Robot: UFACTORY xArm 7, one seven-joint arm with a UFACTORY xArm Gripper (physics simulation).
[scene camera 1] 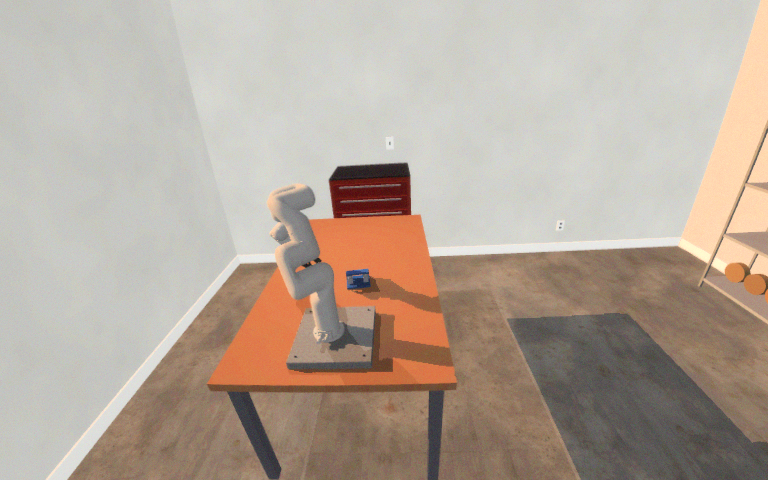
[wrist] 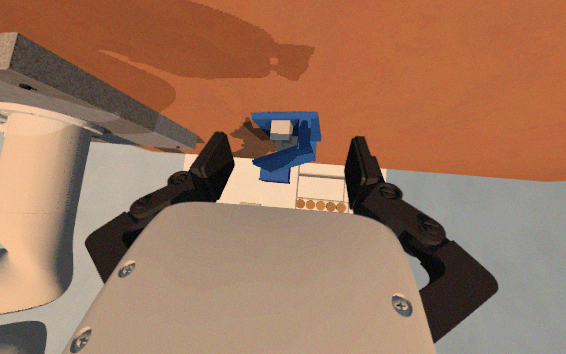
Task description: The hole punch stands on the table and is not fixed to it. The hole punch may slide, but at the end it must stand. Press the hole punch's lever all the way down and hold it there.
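Pixels of known places: gripper, fingertip midpoint: (wrist: 287,150); arm's base, link origin: (scene camera 1: 329,331) (wrist: 56,119).
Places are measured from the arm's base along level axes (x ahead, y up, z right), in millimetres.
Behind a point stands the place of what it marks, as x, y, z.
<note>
The blue hole punch (scene camera 1: 357,279) @(417, -24, 29) (wrist: 311,125) @(437, -24, -5) stands on the orange table (scene camera 1: 376,240) @(900, -36, 55) (wrist: 425,100) @(560, -36, -92), in front of the robot's base. In the wrist view, which shows the table inverted at the top, its blue lever (wrist: 285,159) @(400, 33, 12) is raised at a slant, with a gap and grey-white parts between lever and base. My gripper (scene camera 1: 312,263) @(400, 59, -169) (wrist: 287,150) @(400, 59, -169) is open and empty. It is in the air left of the hole punch in the scene view, partly hidden by the arm. In the wrist view the hole punch shows beyond and between the fingertips, apart from them.
The robot's grey base plate (scene camera 1: 359,353) @(-108, 0, 148) (wrist: 165,130) @(160, -11, 54) is close to the near side of the hole punch. A red drawer cabinet (scene camera 1: 369,192) stands behind the table's far edge. A shelf rack (scene camera 1: 750,242) stands at the far right. A blue box (wrist: 274,175) @(379, 48, 89) shows in the background.
</note>
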